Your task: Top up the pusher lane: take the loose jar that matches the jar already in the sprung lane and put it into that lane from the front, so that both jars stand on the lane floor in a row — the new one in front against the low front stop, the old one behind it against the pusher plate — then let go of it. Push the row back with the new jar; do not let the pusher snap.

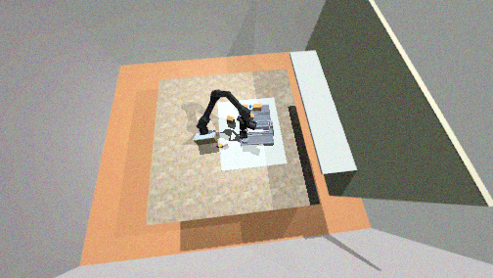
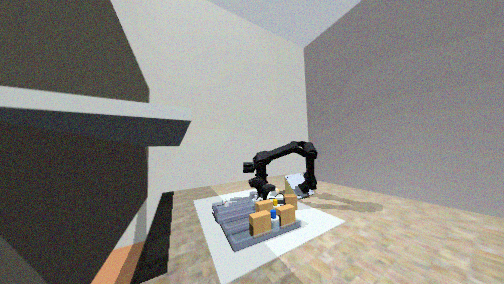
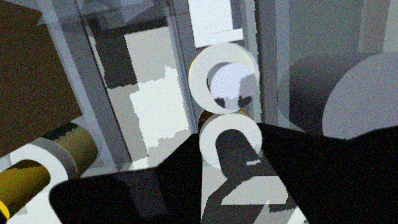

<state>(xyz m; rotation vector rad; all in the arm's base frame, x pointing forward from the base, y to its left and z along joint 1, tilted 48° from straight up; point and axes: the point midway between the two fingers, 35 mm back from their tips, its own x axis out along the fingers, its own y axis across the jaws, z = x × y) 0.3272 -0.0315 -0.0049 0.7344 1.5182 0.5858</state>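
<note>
Now: gripper tip 6 cm short of the white mat and 3 cm above it. Also, from my gripper tip: wide grey cylinder 8 cm to the right; grey rack 15 cm ahead, 1 cm to the left, 1 cm below.
</note>
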